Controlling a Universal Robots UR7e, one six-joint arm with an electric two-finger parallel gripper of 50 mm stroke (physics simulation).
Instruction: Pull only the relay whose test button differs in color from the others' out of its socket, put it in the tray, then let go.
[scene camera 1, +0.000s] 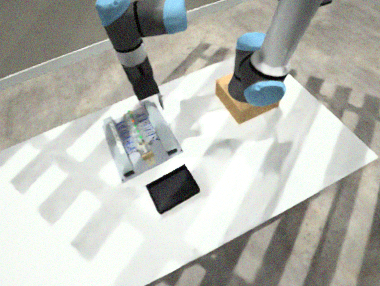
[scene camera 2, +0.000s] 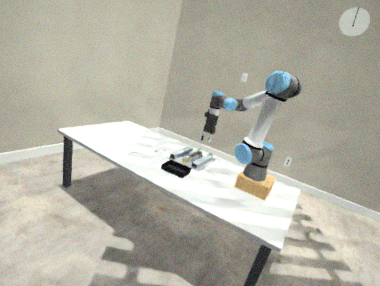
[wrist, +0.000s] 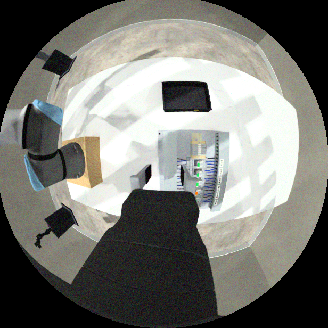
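Pixels of known places: gripper, fingertip midpoint: (scene camera 1: 155, 110) (scene camera 2: 205, 141); arm's base, link origin: (scene camera 2: 254, 175).
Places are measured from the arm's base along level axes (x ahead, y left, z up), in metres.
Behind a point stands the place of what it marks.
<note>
The relay with the orange test button (scene camera 1: 133, 121) {x 0.482, y -0.071, z -0.020 m} (wrist: 196, 193) sits in the row on the grey panel (scene camera 1: 167, 135) {x 0.375, y 0.041, z -0.044 m} (wrist: 168, 150). Relays with green buttons (scene camera 1: 140, 137) {x 0.476, y 0.021, z -0.017 m} (wrist: 198, 174) stand in the same row; one green button shows on the other side of the orange one in scene camera 1. My gripper (scene camera 1: 154, 103) {x 0.386, y 0.028, z 0.102 m} (scene camera 2: 206, 139) {x 0.386, y 0.028, z 0.102 m} (wrist: 165, 170) is open and empty, above the panel's back part. In the wrist view the relay row lies to the right of both fingers, and the right finger is close to it. The black tray (scene camera 1: 173, 189) {x 0.431, y 0.246, z -0.084 m} (scene camera 2: 176, 169) {x 0.443, y 0.225, z -0.087 m} (wrist: 186, 96) looks empty, beside the panel.
Grey wiring ducts (scene camera 2: 203, 161) {x 0.367, y 0.015, z -0.046 m} (wrist: 220, 172) flank the relays, with blue wires between. A beige terminal block (scene camera 1: 148, 158) {x 0.479, y 0.091, z -0.070 m} (wrist: 196, 137) stands at the row's tray end. The arm's base stands on a wooden block (scene camera 1: 240, 111) {x 0.077, y 0.090, z -0.005 m} (scene camera 2: 255, 186) {x -0.047, y 0.089, z -0.026 m} (wrist: 94, 162). Two dark screens (wrist: 59, 62) (wrist: 61, 221) stand beyond the table.
</note>
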